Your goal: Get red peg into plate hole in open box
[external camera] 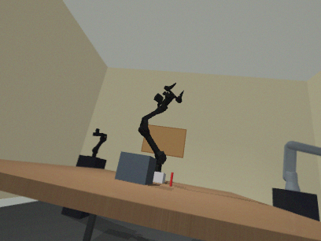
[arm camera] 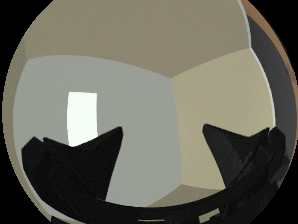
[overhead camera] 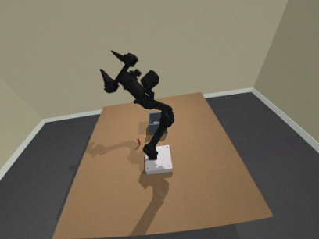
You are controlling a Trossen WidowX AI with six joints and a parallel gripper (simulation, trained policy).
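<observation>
Now: gripper tip 71 cm above the red peg, 10 cm short of it and 5 cm to the right of it. Round my gripper tip: light grey plate (71 cm below, 28 cm ahead, 12 cm to the right).
</observation>
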